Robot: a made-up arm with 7 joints. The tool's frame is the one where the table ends. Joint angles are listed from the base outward.
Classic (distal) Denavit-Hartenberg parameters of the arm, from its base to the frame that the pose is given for. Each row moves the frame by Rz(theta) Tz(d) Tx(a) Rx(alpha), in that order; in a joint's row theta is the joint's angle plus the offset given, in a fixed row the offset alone. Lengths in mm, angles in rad.
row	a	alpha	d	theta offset
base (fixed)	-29.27	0	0	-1.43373
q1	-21	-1.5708	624	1.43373
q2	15	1.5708	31	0
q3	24	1.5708	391	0
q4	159	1.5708	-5	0
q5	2	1.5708	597	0
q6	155	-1.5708	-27	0
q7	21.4	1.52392	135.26	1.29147
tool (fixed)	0	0	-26.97	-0.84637
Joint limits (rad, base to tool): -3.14..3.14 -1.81..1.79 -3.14..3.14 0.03..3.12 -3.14..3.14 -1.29..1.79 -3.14..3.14
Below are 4 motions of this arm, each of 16 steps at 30 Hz.
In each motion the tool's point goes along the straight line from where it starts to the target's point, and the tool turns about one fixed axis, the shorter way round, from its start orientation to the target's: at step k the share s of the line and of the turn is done. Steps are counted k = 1, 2, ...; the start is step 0. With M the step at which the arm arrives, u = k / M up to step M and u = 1 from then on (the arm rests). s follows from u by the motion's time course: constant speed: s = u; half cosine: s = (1 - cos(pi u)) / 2; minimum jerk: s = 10 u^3 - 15 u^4 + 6 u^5.
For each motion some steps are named. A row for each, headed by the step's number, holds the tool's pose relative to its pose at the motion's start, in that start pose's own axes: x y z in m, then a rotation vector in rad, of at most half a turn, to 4 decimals.
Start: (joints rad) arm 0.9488 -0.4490 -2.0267 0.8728 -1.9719 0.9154 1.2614
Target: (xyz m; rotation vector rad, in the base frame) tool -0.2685 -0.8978 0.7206 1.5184 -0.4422 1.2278
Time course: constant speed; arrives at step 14
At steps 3, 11, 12, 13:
3: 0.0351 0.1281 -0.0618 -0.1004 -0.0730 -0.0858
11: 0.1286 0.4699 -0.2264 -0.3682 -0.2677 -0.3144
12: 0.1402 0.5126 -0.2470 -0.4016 -0.2920 -0.3430
13: 0.1519 0.5553 -0.2676 -0.4351 -0.3164 -0.3716

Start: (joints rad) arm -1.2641 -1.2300 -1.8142 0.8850 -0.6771 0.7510 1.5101
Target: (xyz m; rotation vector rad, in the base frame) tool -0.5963 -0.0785 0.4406 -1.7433 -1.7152 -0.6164
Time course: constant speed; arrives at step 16
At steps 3, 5, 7, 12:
3: 0.0050 0.0158 -0.0067 -0.1153 0.0551 -0.0991
5: 0.0084 0.0263 -0.0112 -0.1922 0.0919 -0.1652
7: 0.0118 0.0368 -0.0156 -0.2691 0.1286 -0.2312
12: 0.0202 0.0631 -0.0268 -0.4613 0.2205 -0.3964

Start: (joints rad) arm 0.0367 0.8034 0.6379 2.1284 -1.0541 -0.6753 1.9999
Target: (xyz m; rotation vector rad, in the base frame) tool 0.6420 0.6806 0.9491 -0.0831 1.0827 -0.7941
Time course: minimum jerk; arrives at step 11
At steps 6, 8, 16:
6: -0.0032 0.0211 -0.1716 -0.1872 -0.1064 0.0436
8: -0.0048 0.0315 -0.2557 -0.2788 -0.1585 0.0650
16: -0.0055 0.0362 -0.2935 -0.3201 -0.1820 0.0746

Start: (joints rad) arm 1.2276 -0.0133 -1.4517 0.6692 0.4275 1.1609 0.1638
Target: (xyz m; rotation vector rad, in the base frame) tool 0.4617 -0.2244 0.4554 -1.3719 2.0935 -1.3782
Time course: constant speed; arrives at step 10
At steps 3, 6, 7, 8, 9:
3: 0.0339 0.0201 -0.0032 -0.0436 0.1056 0.1164
6: 0.0678 0.0401 -0.0063 -0.0872 0.2111 0.2327
7: 0.0791 0.0468 -0.0074 -0.1017 0.2463 0.2715
8: 0.0904 0.0535 -0.0085 -0.1163 0.2815 0.3103
9: 0.1017 0.0602 -0.0095 -0.1308 0.3167 0.3491

